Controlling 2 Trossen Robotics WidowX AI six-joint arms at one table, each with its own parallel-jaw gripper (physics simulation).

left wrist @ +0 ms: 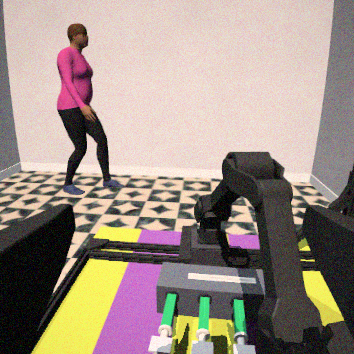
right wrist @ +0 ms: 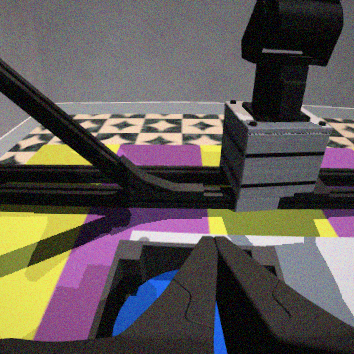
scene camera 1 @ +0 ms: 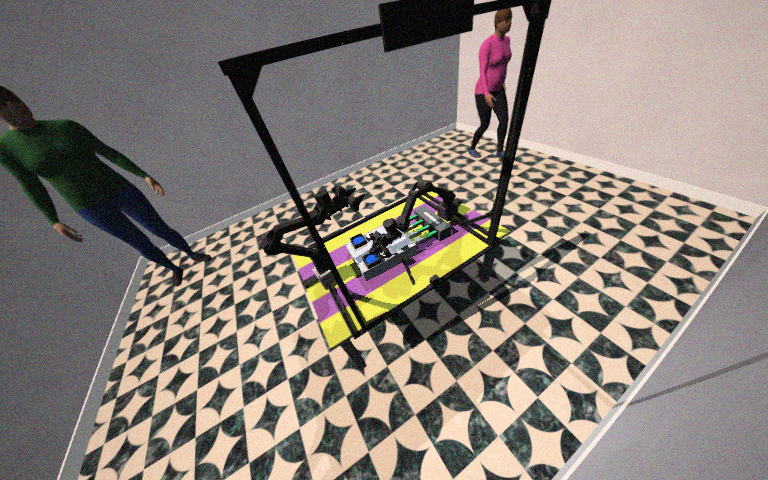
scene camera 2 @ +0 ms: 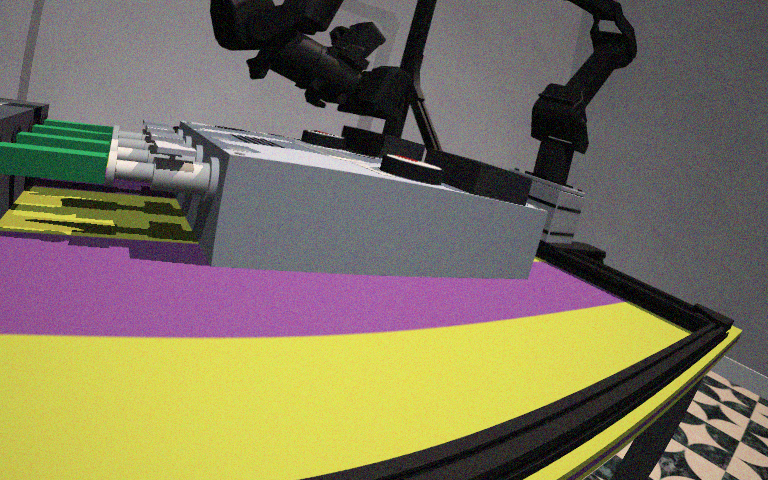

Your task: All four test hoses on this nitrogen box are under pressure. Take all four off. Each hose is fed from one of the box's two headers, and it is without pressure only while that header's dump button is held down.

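Frame: origin at the left arm's base, x right, y ahead, z up, level; metres.
Seen in the pictures: left gripper, fingertip midpoint: (left wrist: 190, 216) (scene camera 1: 360, 191); right gripper, fingertip midpoint: (right wrist: 211, 246) (scene camera 1: 367, 254) (scene camera 2: 397, 116); left arm's base, origin of the base link: (right wrist: 273, 112) (scene camera 1: 322, 268) (scene camera 2: 549, 181); right arm's base, origin of the base link: (left wrist: 208, 237) (scene camera 1: 447, 205).
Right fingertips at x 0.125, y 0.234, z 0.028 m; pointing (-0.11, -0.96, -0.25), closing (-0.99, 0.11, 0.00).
Offsets run from my right fingertips to a thing's middle. "*": to the spot under its first point. Level surfaces: height alone.
The nitrogen box (scene camera 1: 396, 251) (scene camera 2: 368, 220) has blue round buttons in dark square guards, an upper one @[* dx -0.177, dy +0.044, dz -0.044 m] (scene camera 1: 359, 240) and a lower one @[* dx +0.012, dy +0.013, dz -0.044 m] (scene camera 1: 372, 259) in scene camera 1. Green hoses @[* dx -0.141, dy +0.432, dz -0.081 m] (scene camera 2: 56, 160) (left wrist: 204, 310) run to white couplings @[* dx -0.158, dy +0.337, dz -0.082 m] (scene camera 2: 181, 175) (left wrist: 202, 332); the nearest coupling meets the box face in scene camera 2, and an arm hides part of the row in the left wrist view. My right gripper (right wrist: 211, 246) is shut and empty, over a blue button @[dx +0.006, dy +0.010, dz -0.055 m] (right wrist: 150, 300); contact is hidden. My left gripper (scene camera 1: 356, 200) is open, empty and raised above the table.
A grey block @[* dx -0.056, dy +0.470, dz -0.066 m] (scene camera 2: 16, 121) (left wrist: 210, 287) holds the hoses' other ends. Dark round gauges @[dx -0.169, dy +0.123, dz -0.053 m] (scene camera 2: 410, 168) stand on the box top. A black frame post (scene camera 1: 509, 135) rises beside the table @[dz -0.140 m] (scene camera 1: 447, 263) (scene camera 2: 283, 396). People in pink (scene camera 1: 493, 62) (left wrist: 74, 80) and green (scene camera 1: 62, 164) stand beyond it.
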